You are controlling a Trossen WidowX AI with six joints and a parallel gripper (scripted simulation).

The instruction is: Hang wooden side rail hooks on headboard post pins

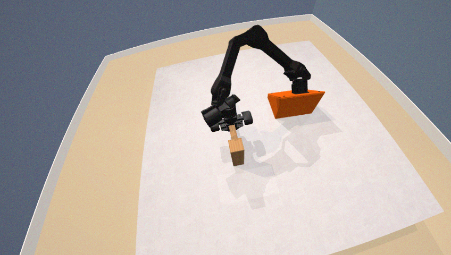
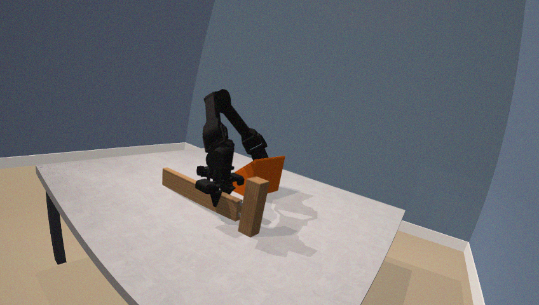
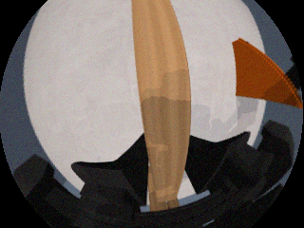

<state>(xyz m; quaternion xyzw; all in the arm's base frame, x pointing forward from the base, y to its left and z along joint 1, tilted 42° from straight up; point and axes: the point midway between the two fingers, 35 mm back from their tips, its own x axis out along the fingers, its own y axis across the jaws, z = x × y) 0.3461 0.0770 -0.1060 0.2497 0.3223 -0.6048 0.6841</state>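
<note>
Right now the headboard post is 140 mm to the left of my gripper tip, 60 mm above it and 10 mm behind it.
</note>
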